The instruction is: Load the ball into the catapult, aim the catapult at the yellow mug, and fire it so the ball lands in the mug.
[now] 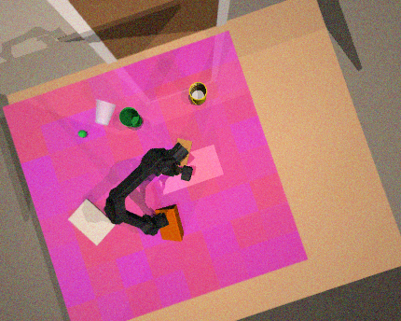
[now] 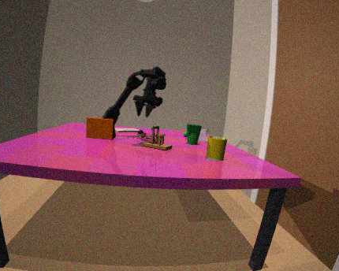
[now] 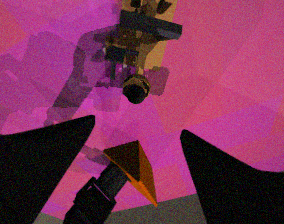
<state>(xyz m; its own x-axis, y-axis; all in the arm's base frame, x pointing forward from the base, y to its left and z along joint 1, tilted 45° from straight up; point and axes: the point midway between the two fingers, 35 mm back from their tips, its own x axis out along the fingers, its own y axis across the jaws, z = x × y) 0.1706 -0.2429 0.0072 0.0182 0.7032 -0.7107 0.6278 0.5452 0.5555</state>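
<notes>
Right now my gripper tip is 90 mm above the dark ball. Round my gripper tip: yellow mug: 310 mm ahead, 280 mm to the right, 120 mm below; green mug: 340 mm ahead, 120 mm below, 80 mm to the left; wooden catapult: 100 mm below, 60 mm ahead, 20 mm to the right.
</notes>
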